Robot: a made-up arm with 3 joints.
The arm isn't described. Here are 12 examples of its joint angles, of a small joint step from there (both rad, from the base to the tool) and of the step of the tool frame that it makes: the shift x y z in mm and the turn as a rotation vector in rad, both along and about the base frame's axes.
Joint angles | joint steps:
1: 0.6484 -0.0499 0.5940 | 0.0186 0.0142 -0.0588
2: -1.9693 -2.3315 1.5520 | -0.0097 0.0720 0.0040
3: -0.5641 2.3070 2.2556 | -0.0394 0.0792 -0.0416
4: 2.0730 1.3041 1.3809 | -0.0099 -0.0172 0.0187
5: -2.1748 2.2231 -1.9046 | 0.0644 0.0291 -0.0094
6: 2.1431 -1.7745 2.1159 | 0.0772 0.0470 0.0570
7: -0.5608 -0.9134 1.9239 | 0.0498 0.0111 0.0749
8: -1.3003 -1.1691 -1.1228 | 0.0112 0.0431 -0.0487
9: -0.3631 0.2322 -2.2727 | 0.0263 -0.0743 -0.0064
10: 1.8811 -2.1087 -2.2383 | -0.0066 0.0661 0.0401
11: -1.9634 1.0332 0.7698 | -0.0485 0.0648 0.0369
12: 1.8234 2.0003 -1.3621 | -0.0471 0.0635 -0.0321
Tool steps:
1: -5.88 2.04 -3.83 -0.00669 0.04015 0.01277
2: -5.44 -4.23 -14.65 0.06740 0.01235 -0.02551
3: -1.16 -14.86 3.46 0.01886 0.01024 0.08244
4: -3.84 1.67 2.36 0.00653 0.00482 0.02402
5: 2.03 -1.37 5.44 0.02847 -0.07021 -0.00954
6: -13.30 5.20 -5.15 -0.00632 -0.06695 -0.07290
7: 7.93 3.32 19.46 -0.04511 -0.09588 0.03970
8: 5.69 4.17 5.94 0.05356 0.00881 -0.03098
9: 4.15 0.98 -0.51 -0.02664 -0.02001 -0.06937
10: 1.83 9.09 7.05 -0.05239 0.02600 -0.05344
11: 6.52 2.26 10.36 0.04617 0.03062 -0.05577
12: -7.49 -4.27 6.33 -0.05531 0.03279 -0.04242
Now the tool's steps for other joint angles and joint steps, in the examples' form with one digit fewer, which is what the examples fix.
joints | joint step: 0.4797 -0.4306 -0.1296 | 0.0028 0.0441 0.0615
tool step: 4.0 0.5 -0.4 -0.0421 -0.0592 0.0278
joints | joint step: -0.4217 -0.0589 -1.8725 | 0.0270 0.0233 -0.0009
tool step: -4.8 -0.5 2.5 0.0093 -0.0261 0.0214
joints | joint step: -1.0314 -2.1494 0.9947 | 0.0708 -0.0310 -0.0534
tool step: -2.4 4.3 -1.4 -0.0020 -0.1007 -0.0540
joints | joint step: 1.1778 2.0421 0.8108 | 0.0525 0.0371 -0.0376
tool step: 9.1 -9.3 -1.6 -0.0465 -0.0702 -0.0177
